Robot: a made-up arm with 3 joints. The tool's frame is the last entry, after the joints. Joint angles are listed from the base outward. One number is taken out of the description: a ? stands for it. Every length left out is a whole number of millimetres.
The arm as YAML. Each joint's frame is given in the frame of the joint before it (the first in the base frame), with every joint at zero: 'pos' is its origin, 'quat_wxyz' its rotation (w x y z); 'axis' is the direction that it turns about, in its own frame. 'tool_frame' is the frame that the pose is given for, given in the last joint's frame.
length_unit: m
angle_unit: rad
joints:
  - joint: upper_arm
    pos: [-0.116, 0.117, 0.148]
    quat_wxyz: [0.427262, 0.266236, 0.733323, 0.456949]
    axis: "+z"
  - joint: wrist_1
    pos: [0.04, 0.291, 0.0]
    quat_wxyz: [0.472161, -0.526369, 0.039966, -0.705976]
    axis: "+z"
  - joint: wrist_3
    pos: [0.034, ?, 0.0]
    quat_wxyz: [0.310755, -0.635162, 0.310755, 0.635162]
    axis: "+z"
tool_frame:
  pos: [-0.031, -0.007, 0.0]
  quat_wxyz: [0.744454, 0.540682, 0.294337, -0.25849]
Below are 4 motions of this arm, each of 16 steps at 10 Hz.
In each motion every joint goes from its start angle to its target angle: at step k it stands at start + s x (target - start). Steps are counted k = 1, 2, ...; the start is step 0. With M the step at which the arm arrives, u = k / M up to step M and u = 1 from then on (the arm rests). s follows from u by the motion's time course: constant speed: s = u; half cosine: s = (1 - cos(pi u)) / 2; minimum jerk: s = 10 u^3 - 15 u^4 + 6 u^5.
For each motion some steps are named. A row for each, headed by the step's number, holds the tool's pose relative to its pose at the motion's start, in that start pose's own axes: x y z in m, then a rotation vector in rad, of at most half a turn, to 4 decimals.
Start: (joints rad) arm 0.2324 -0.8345 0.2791
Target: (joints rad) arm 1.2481 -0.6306 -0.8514
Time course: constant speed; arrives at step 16
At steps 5, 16:
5: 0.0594 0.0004 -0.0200 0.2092 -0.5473 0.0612
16: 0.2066 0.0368 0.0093 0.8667 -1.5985 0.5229

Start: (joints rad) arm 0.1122 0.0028 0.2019
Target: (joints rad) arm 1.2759 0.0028 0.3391
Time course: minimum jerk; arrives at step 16
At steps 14, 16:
14: 0.2356 0.0895 -0.0743 0.2480 -0.9789 -0.1997
16: 0.2398 0.0907 -0.0730 0.2521 -0.9947 -0.2036

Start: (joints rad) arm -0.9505 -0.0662 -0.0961
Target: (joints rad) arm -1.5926 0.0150 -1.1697
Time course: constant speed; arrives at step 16
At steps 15, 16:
15: -0.0475 0.0075 0.1143 0.3844 -0.1970 -0.3229
16: -0.0479 0.0092 0.1227 0.4043 -0.2141 -0.3468

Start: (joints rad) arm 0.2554 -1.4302 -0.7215
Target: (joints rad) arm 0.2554 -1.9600 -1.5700
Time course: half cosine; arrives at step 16
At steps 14, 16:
14: 0.0536 -0.0141 -0.0086 0.6963 -0.2303 -0.6110
16: 0.0559 -0.0147 -0.0092 0.7172 -0.2423 -0.6406

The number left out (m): 0.136
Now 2 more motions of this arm.
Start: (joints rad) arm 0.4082 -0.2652 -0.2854
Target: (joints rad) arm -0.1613 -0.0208 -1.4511
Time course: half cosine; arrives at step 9
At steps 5, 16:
5: -0.0461 0.0255 0.0456 0.2399 -0.2884 -0.2129
16: -0.0636 0.0501 0.0832 0.3896 -0.5111 -0.3194

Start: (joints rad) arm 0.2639 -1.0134 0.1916
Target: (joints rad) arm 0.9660 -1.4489 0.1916
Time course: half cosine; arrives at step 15
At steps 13, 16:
13: 0.1697 -0.0344 0.0659 0.0790 -0.2179 0.5640
16: 0.1767 -0.0336 0.0713 0.0775 -0.2249 0.5908

